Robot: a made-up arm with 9 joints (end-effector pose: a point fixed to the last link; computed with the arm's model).
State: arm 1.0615 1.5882 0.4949 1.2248 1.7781 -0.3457 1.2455 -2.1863 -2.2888
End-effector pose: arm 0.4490 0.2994 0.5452 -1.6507 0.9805 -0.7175
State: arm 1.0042 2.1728 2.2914 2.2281 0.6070 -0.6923 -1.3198 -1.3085 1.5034
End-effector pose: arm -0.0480 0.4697 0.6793 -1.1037 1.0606 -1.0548
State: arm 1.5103 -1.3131 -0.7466 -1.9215 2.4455 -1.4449 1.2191 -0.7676 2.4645
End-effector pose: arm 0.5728 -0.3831 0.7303 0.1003 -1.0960 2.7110
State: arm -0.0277 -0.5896 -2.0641 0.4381 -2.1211 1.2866 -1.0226 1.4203 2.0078
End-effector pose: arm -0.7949 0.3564 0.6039 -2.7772 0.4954 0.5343
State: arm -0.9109 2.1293 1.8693 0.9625 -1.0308 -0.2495 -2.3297 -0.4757 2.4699
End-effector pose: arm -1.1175 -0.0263 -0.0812 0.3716 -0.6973 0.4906
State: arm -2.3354 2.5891 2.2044 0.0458 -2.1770 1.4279 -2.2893 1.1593 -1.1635
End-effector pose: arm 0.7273 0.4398 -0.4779 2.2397 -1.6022 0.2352
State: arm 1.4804 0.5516 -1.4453 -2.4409 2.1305 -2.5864 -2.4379 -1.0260 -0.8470
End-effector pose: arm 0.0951 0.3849 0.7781 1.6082 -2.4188 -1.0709
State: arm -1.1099 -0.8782 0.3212 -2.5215 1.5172 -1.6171 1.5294 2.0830 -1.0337
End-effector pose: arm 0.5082 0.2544 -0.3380 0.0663 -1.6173 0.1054
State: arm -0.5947 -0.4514 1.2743 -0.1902 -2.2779 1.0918 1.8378 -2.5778 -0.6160
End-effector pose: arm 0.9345 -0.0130 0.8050 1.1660 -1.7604 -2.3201
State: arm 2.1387 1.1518 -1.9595 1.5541 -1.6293 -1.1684 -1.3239 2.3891 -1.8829
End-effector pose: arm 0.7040 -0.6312 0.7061 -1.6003 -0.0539 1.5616
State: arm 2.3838 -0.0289 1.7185 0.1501 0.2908 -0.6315 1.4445 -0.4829 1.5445
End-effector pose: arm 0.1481 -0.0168 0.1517 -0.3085 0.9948 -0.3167
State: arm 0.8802 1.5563 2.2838 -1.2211 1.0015 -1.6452 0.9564 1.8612 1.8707
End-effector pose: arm 0.4271 0.2688 0.4654 -1.1364 -0.9155 -1.2179
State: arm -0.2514 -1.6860 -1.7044 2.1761 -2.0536 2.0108 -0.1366 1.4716 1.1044
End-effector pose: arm 0.4006 -0.2896 0.9489 0.1858 0.9745 1.7887
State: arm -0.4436 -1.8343 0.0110 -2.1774 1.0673 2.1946 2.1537 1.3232 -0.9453
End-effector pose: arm 0.2058 0.0979 0.0483 0.9165 -1.9847 -0.9511
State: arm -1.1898 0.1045 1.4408 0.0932 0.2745 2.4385 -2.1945 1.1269 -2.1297
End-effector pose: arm -0.7948 -0.0016 0.6169 2.0252 0.2506 -0.0494
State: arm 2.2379 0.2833 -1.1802 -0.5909 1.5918 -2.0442 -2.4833 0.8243 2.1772
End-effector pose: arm 0.2794 0.1550 0.0027 -2.2282 1.9874 -0.2644
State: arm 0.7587 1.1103 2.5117 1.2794 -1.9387 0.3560 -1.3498 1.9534 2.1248
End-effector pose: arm 0.6463 0.6380 0.5950 -1.9505 2.1848 -0.4588
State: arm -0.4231 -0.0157 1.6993 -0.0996 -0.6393 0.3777 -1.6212 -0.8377 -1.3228
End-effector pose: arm 0.0706 0.1447 0.3311 -0.0657 -1.5671 0.2676
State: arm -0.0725 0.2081 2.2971 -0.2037 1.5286 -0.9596 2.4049 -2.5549 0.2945
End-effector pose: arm 0.5126 -0.2823 0.8170 -0.7393 -1.9915 -1.1840
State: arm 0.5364 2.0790 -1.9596 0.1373 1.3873 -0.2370 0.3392 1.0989 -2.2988
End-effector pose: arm -0.1016 -0.2343 -0.3168 -0.9397 -0.6792 -1.4598
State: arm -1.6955 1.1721 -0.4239 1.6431 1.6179 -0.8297 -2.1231 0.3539 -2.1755
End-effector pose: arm -0.5604 -0.4904 0.3005 -0.7043 -0.8822 0.7463
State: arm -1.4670 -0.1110 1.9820 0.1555 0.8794 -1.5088 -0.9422 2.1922 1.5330
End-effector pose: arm 0.0113 -0.8820 0.6079 1.4961 1.3034 0.6385
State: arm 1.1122 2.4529 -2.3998 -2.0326 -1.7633 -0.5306 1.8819 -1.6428 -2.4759
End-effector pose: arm -0.4531 -0.8411 0.4535 1.1943 0.7913 0.7712
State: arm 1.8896 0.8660 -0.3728 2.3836 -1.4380 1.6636 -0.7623 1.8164 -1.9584
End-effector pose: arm 0.0867 0.1662 0.4352 -1.3318 2.6357 -0.5872
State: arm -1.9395 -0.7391 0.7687 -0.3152 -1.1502 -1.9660 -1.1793 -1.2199 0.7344
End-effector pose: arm -0.1325 0.4099 0.3863 0.8888 -1.5306 -0.1569
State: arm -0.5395 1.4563 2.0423 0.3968 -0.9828 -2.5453 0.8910 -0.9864 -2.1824
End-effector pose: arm -0.2973 -0.2840 0.4307 -0.1008 -0.8247 1.9523
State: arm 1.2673 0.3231 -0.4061 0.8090 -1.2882 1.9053 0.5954 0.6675 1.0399
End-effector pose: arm 0.0182 0.4617 0.4825 -0.6247 1.6740 2.4462
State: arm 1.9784 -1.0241 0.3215 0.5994 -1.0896 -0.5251 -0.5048 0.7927 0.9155
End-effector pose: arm -0.1464 0.4177 0.0282 -1.7358 2.5410 0.0805
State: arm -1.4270 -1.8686 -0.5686 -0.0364 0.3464 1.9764 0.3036 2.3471 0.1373
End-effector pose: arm 0.4853 0.0058 0.0033 0.4167 1.3191 -0.6374
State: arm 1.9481 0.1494 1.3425 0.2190 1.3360 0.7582 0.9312 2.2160 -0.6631
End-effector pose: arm 0.5951 -0.2725 -0.3233 0.9569 1.0088 -2.0142
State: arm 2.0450 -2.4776 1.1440 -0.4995 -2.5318 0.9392 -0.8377 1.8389 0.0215
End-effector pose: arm -0.1186 -0.2034 1.3563 -0.1314 -0.4613 2.8120
